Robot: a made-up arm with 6 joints.
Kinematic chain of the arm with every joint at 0, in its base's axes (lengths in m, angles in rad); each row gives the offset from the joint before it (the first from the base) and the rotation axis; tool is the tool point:
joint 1: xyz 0 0 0.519 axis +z
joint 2: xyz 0.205 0 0 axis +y
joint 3: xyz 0 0 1.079 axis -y
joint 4: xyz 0 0 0.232 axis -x
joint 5: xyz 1.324 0 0 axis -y
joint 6: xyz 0.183 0 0 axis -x
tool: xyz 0 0 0
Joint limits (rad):
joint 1: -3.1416..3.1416
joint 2: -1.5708..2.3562
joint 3: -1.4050..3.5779
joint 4: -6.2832..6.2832
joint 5: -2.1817..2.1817
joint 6: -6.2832..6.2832
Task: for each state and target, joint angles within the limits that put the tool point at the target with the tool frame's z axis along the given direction. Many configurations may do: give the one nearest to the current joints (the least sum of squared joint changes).
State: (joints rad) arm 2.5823 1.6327 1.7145 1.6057 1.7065 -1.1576
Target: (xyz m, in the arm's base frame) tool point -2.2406 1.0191 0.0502 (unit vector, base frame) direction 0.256 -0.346 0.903
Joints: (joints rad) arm 2.6456 2.0603 1.9549 1.8944 1.7741 -1.0556
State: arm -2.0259 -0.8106 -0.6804 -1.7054 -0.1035 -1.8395
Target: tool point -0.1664 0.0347 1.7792 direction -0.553 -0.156 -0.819
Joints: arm -2.6961 -1.4311 -0.7478 -1.5878 0.5980 -1.4320
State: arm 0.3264 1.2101 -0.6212 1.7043 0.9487 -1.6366
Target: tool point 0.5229 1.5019 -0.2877 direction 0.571 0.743 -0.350
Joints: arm 1.1308 1.0462 -0.3685 1.5960 1.1447 -2.1363
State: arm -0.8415 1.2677 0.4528 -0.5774 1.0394 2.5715
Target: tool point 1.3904 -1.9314 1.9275 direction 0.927 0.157 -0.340
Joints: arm -0.9350 0.8885 1.1931 -0.4306 0.3787 2.5301
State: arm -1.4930 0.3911 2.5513 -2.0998 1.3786 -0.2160
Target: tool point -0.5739 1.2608 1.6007 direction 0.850 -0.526 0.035
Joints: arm -1.2291 -0.3127 2.6939 -2.3546 1.9914 -0.5702
